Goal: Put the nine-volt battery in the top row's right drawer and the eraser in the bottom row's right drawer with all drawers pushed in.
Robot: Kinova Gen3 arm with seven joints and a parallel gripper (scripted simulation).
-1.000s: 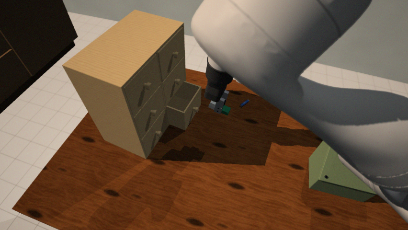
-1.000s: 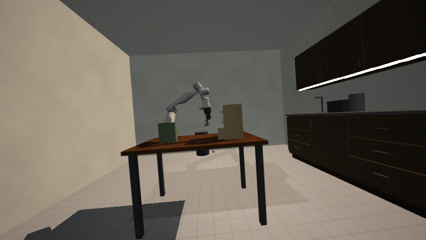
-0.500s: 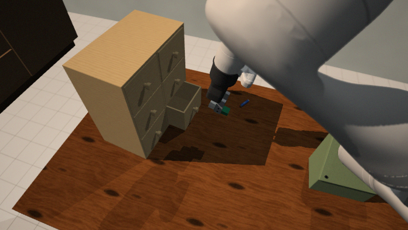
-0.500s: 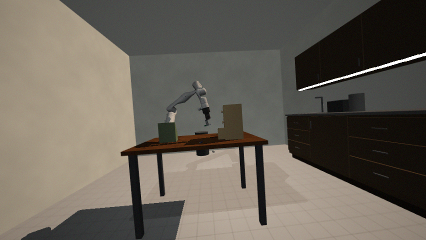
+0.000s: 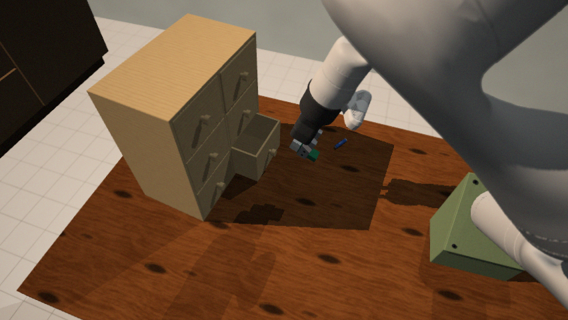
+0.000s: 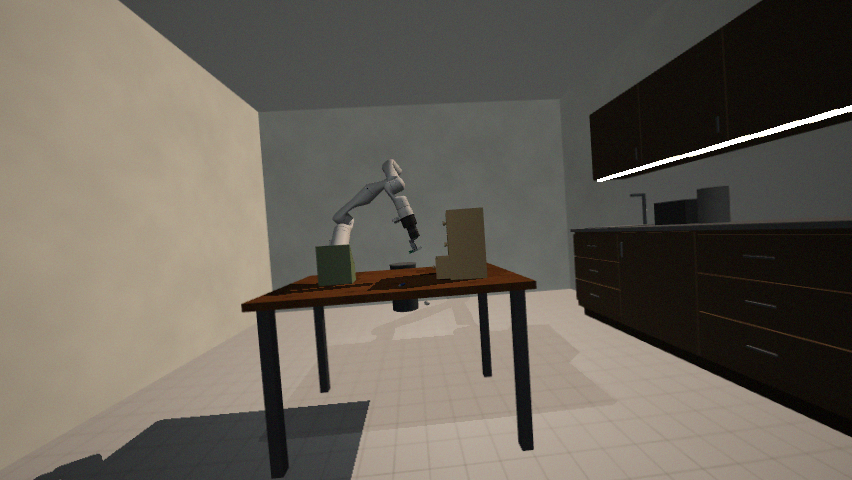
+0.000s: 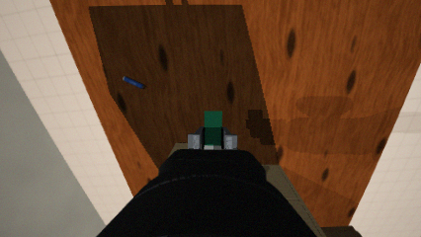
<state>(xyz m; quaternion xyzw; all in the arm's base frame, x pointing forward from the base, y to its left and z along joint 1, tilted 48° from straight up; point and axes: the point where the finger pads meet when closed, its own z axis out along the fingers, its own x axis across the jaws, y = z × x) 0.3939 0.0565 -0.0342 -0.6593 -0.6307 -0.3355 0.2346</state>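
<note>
The eraser is 10 mm below my hand and 10 mm ahead of it. Also, from my hand: nine-volt battery: 270 mm ahead, 80 mm above; then small blue stick: 180 mm to the right, 150 mm below, 50 mm behind.
</note>
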